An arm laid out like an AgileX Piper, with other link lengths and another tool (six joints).
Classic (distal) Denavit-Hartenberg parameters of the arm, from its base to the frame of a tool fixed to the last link. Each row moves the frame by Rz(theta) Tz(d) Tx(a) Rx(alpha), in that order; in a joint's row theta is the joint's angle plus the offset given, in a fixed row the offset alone. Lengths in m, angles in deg.
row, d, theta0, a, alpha
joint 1, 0.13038, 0.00, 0.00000, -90.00
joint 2, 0.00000, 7.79, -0.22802, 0.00
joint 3, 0.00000, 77.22, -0.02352, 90.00
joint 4, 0.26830, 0.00, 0.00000, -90.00
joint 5, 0.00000, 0.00, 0.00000, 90.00
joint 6, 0.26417, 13.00, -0.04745, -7.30
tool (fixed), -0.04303, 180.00, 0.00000, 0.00
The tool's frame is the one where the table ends.
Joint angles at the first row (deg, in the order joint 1, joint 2, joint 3, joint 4, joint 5, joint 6):
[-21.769 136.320 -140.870 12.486 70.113 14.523]
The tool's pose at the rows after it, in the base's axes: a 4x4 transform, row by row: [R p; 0 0 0 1], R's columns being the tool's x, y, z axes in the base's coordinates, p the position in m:
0.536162, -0.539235, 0.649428, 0.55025; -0.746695, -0.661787, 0.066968, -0.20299; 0.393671, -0.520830, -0.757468, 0.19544; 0, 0, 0, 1
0.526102, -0.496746, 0.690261, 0.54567; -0.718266, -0.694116, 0.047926, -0.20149; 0.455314, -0.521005, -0.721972, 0.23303; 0, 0, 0, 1
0.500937, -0.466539, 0.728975, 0.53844; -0.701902, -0.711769, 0.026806, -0.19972; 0.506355, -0.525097, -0.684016, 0.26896; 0, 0, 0, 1
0.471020, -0.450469, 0.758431, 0.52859; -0.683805, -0.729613, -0.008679, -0.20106; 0.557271, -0.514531, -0.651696, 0.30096; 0, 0, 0, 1
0.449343, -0.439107, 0.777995, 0.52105; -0.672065, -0.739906, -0.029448, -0.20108; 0.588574, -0.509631, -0.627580, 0.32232; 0, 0, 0, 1
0.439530, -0.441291, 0.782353, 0.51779; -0.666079, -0.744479, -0.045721, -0.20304; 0.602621, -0.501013, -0.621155, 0.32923; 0, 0, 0, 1
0.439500, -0.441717, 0.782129, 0.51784; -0.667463, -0.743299, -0.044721, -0.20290; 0.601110, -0.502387, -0.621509, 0.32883; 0, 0, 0, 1
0.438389, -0.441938, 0.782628, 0.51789; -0.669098, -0.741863, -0.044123, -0.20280; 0.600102, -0.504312, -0.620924, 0.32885; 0, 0, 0, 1
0.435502, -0.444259, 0.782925, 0.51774; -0.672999, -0.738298, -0.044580, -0.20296; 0.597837, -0.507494, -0.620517, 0.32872; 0, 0, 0, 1
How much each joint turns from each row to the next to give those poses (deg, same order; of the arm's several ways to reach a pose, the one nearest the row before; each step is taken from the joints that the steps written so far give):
[0.000 -3.711 -0.002 -0.392 0.051 -1.383]
[-0.048 -3.640 0.007 -0.239 -0.003 -1.506]
[0.000 -3.552 -0.012 -0.363 0.006 -0.295]
[-0.001 -3.249 0.006 -1.436 -0.003 -0.001]
[-0.022 -2.227 0.054 -0.760 -0.001 0.001]
[0.000 -0.709 0.002 -0.862 -0.049 0.106]
[-0.001 0.001 0.051 0.060 0.001 0.067]
[0.000 0.002 -0.005 0.056 -0.015 0.108]
[0.000 -0.003 0.006 -0.001 -0.003 0.307]

